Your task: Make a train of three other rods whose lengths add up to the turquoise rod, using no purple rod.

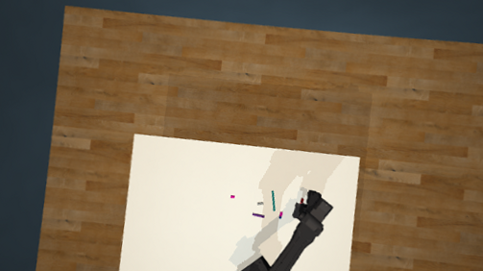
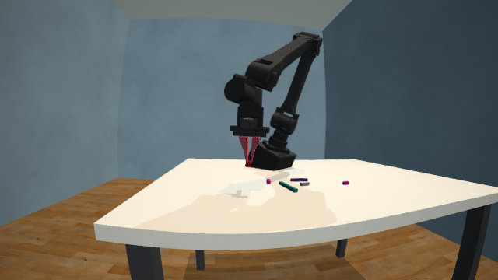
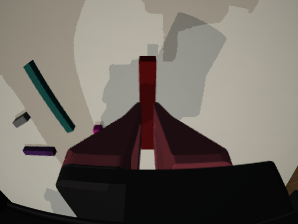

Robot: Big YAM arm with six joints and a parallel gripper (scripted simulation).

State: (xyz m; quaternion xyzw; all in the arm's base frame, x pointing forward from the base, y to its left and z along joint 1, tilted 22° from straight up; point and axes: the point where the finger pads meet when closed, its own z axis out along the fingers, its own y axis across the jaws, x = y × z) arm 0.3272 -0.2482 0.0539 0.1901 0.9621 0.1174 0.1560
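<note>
Now: the turquoise rod 120 mm to the left of my hand, 80 mm below it and 10 mm ahead of it. From my hand the other things lie so: blue rod 90 mm to the left, 80 mm below, 70 mm behind; red rod 10 mm below; grey rod 180 mm to the left, 80 mm below.
</note>
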